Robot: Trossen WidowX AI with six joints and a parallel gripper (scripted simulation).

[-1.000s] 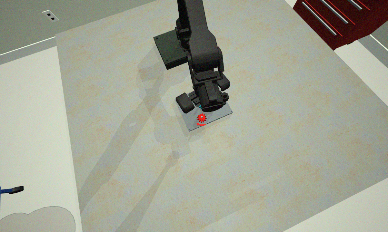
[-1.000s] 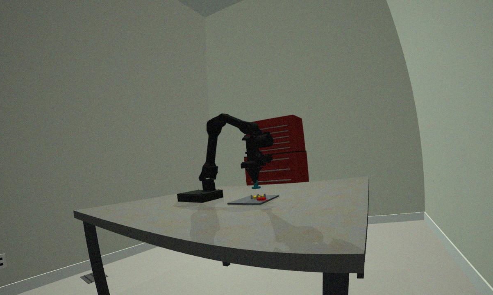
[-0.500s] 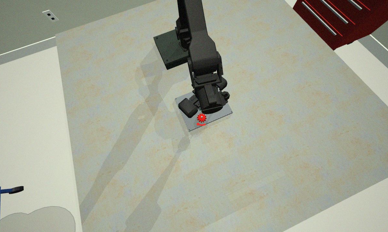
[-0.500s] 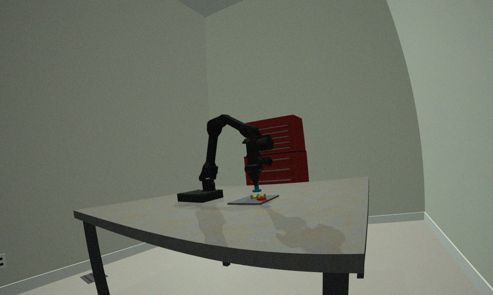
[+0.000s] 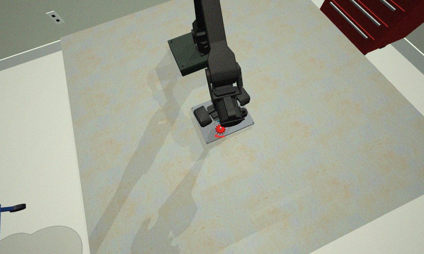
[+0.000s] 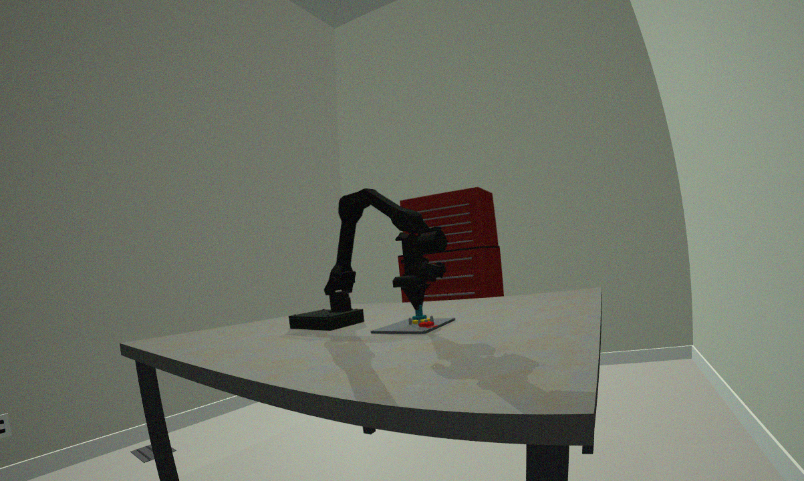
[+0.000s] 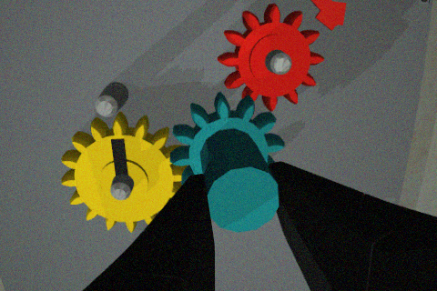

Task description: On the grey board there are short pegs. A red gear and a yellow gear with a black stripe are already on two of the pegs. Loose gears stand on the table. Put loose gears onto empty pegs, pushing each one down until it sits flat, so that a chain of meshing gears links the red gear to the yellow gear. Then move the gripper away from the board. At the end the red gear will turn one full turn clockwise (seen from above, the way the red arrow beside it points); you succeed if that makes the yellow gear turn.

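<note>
Right now my gripper tip is 4 cm above the red gear, 3 cm short of it and 2 cm to the left of it. Also, from my gripper tip: teal gear (1 cm below); red arrow (5 cm below, 5 cm ahead, 4 cm to the right); yellow gear (4 cm to the left, 4 cm below, 1 cm behind).
</note>
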